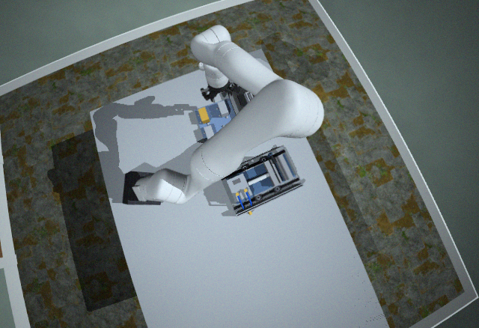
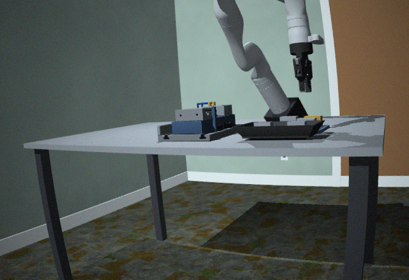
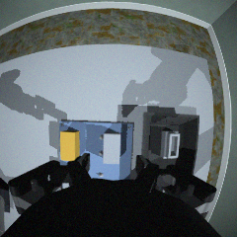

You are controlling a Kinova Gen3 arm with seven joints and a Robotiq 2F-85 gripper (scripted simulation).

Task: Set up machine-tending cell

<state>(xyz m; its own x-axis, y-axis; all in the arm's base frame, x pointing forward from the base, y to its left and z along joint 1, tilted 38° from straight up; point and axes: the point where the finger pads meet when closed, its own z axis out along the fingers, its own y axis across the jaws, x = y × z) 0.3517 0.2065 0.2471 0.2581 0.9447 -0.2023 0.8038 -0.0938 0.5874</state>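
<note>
Now: the brass blank 110 mm below my hand, 90 mm behind it and 30 mm to the left of it. Also, from my hand: vise 350 mm to the right, 100 mm below, 70 mm behind.
</note>
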